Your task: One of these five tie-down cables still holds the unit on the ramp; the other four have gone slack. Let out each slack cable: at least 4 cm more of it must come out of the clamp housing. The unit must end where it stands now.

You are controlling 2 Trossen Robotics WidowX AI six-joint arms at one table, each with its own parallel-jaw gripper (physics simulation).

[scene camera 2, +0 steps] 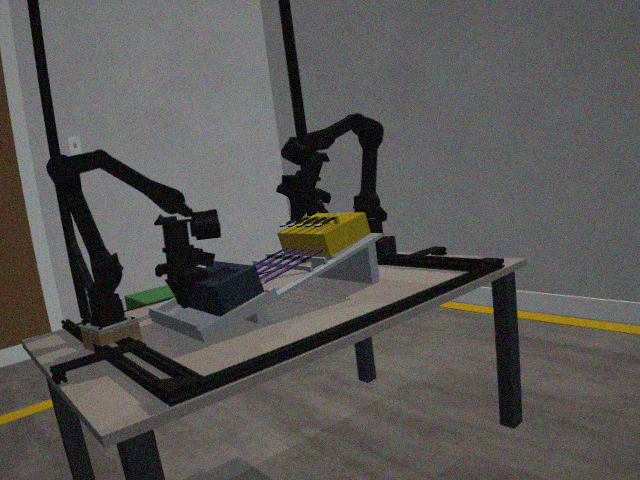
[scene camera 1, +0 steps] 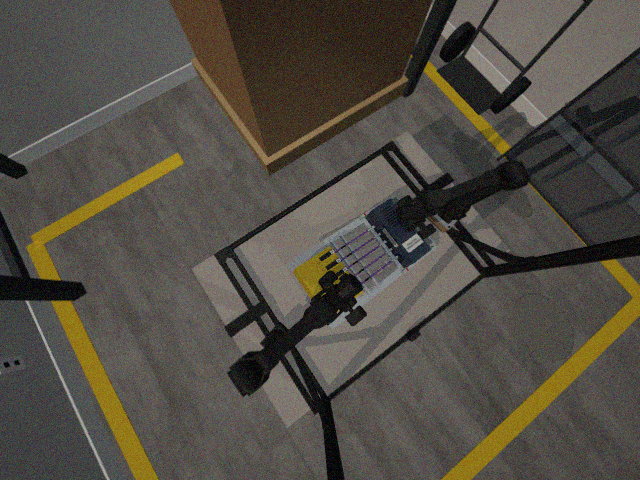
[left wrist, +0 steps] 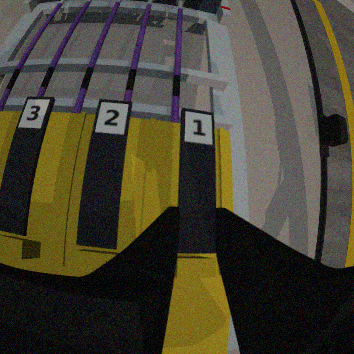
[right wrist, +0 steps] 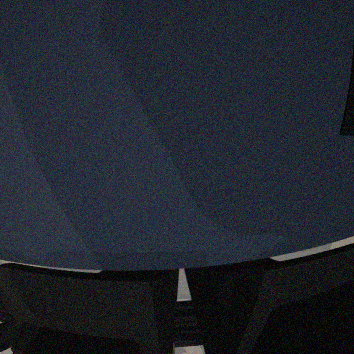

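A yellow clamp housing [scene camera 1: 309, 273] [scene camera 2: 337, 230] [left wrist: 154, 158] sits at the top of a grey ramp [scene camera 1: 385, 281] [scene camera 2: 351, 267]. Purple cables [scene camera 1: 366, 252] [scene camera 2: 285, 262] [left wrist: 176, 53] run from it down to the dark blue unit [scene camera 1: 391, 233] [scene camera 2: 223, 286] [right wrist: 175, 123]. Black numbered levers lie on top of the housing. My left gripper [scene camera 1: 337, 281] [scene camera 2: 304, 216] [left wrist: 195, 216] is shut on lever 1 [left wrist: 197, 175]. Levers 2 [left wrist: 105, 175] and 3 [left wrist: 21, 168] lie beside it. My right gripper [scene camera 1: 410, 214] [scene camera 2: 182, 286] [right wrist: 183, 281] is shut and empty, close against the unit's lower side.
A black frame [scene camera 2: 366, 329] edges the table top. A green block [scene camera 2: 147, 296] lies behind the unit. A tall brown crate [scene camera 1: 309, 71] and a hand truck [scene camera 1: 475, 62] stand on the floor beyond the table. A black pole [scene camera 2: 291, 71] rises behind the housing.
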